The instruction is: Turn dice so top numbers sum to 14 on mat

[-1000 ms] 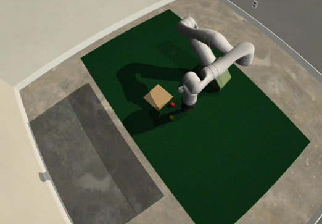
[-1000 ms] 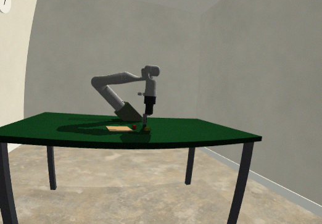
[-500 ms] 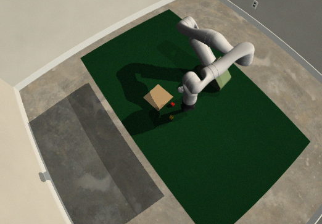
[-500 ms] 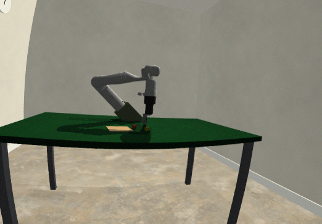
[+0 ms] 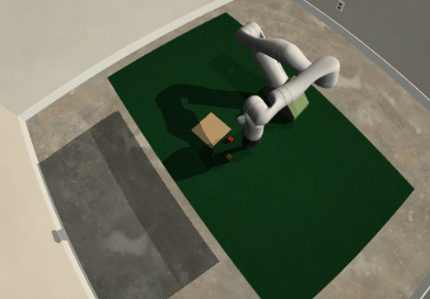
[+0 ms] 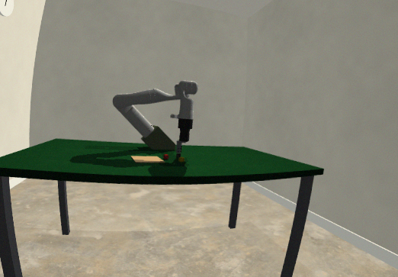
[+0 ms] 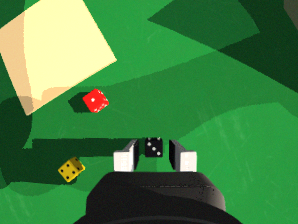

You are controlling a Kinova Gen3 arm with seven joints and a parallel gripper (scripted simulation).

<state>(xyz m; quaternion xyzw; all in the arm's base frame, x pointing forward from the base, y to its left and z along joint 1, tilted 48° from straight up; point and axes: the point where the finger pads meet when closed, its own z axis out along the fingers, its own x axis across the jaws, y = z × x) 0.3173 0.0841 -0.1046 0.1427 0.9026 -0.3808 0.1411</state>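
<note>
Right now my hand is 30 mm above the black die. The rest, counted from my hand: yellow die (100 mm ahead, 30 mm below, 10 mm to the right); tan mat (180 mm to the right, 80 mm ahead, 40 mm below); red die (80 mm to the right, 40 mm ahead, 30 mm below).
</note>
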